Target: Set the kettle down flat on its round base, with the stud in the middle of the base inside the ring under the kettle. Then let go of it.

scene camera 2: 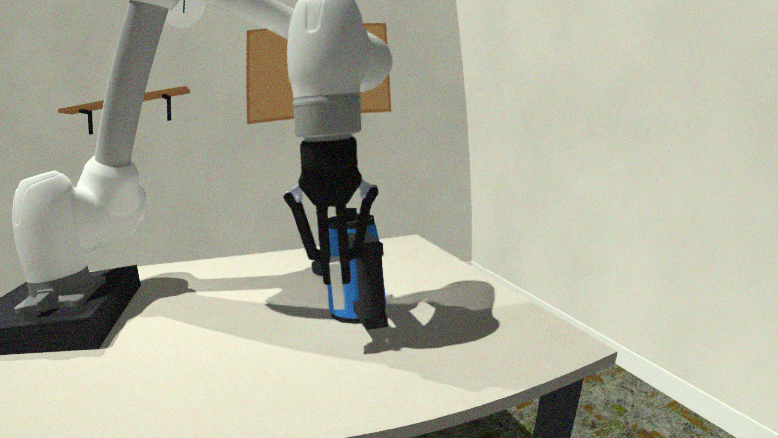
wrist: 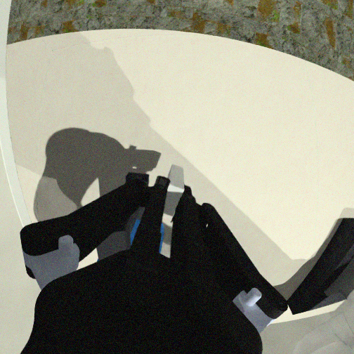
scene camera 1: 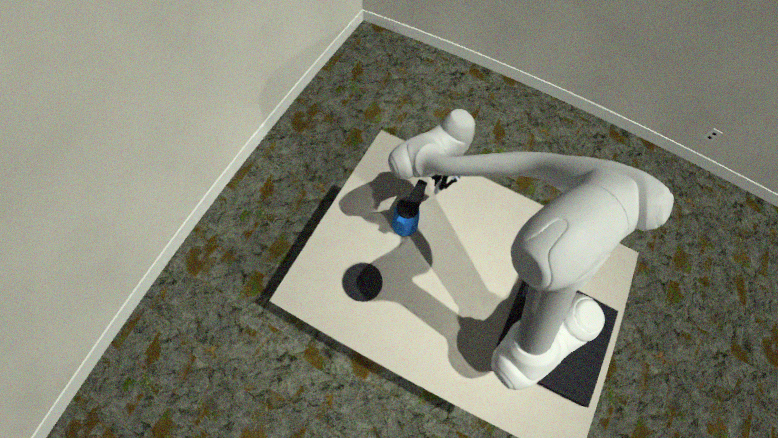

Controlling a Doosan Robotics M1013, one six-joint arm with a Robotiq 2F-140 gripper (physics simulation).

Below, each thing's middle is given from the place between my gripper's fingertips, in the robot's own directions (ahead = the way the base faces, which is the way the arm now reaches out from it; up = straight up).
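Labels:
As for the blue kettle (scene camera 2: 365, 302), my hand is 120 mm to the right of it, 60 mm short of it and 10 mm below it. Going by their middles, the kettle is the nearest to my hand of the things named here. The round black base (scene camera 1: 362, 282) is 450 mm to the left of my hand, 100 mm ahead of it and 70 mm below it.

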